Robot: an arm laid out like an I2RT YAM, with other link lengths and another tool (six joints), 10 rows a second.
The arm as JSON. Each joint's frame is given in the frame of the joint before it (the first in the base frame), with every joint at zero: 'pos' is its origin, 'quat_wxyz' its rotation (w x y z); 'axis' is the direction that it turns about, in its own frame. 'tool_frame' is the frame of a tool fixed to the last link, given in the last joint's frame.
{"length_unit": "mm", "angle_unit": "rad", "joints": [
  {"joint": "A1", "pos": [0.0, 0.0, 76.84], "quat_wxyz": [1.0, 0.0, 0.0, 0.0], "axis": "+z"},
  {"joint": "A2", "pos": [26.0, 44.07, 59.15], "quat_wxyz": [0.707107, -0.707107, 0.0, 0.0], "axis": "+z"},
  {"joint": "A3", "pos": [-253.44, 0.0, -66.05], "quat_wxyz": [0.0, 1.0, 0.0, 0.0], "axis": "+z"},
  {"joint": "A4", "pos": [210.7, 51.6, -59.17], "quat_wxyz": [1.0, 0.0, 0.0, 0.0], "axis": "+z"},
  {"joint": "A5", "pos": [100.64, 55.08, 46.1], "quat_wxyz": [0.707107, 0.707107, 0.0, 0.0], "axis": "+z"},
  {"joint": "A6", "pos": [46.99, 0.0, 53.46], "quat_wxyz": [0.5, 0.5, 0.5, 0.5], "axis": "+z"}
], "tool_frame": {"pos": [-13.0, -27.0, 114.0], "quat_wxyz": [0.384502, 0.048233, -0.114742, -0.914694]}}
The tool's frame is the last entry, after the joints.
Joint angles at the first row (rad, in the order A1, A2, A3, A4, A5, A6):
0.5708, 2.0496, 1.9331, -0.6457, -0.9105, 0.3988
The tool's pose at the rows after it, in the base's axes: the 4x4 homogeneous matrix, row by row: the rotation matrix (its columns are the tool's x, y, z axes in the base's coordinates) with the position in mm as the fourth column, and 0 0 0 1 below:
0.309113 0.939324 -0.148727 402.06; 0.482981 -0.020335 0.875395 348.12; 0.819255 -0.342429 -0.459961 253.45; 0 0 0 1
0.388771 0.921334 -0.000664 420.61; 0.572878 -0.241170 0.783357 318.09; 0.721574 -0.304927 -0.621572 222.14; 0 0 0 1
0.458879 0.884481 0.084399 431.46; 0.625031 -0.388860 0.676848 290.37; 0.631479 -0.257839 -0.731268 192.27; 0 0 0 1
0.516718 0.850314 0.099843 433.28; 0.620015 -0.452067 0.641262 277.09; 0.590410 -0.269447 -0.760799 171.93; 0 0 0 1
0.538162 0.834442 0.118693 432.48; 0.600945 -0.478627 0.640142 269.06; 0.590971 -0.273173 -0.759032 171.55; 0 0 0 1
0.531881 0.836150 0.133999 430.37; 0.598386 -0.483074 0.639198 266.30; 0.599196 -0.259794 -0.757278 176.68; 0 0 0 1
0.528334 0.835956 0.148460 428.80; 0.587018 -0.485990 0.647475 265.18; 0.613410 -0.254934 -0.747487 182.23; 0 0 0 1
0.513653 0.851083 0.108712 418.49; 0.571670 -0.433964 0.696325 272.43; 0.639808 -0.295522 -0.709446 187.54; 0 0 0 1
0.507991 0.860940 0.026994 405.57; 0.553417 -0.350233 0.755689 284.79; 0.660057 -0.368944 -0.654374 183.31; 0 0 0 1
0.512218 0.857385 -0.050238 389.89; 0.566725 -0.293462 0.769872 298.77; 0.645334 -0.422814 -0.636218 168.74; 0 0 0 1
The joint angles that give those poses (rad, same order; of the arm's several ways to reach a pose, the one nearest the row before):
0.5186, 2.0188, 1.8976, -0.6993, -0.7598, 0.3988
0.5093, 2.0064, 1.8776, -0.7698, -0.5237, 0.4080
0.5002, 2.0064, 1.8380, -0.7992, -0.3546, 0.4172
0.4909, 2.0064, 1.7828, -0.7810, -0.3099, 0.4509
0.4818, 1.9788, 1.7382, -0.7579, -0.3007, 0.4739
0.4817, 1.9527, 1.7151, -0.7470, -0.2915, 0.4740
0.4817, 1.9282, 1.6906, -0.7272, -0.2915, 0.4832
0.4817, 1.9021, 1.6537, -0.7026, -0.3648, 0.4832
0.4817, 1.9021, 1.6108, -0.6658, -0.4799, 0.4832
0.5061, 1.9205, 1.5801, -0.6535, -0.5352, 0.4832

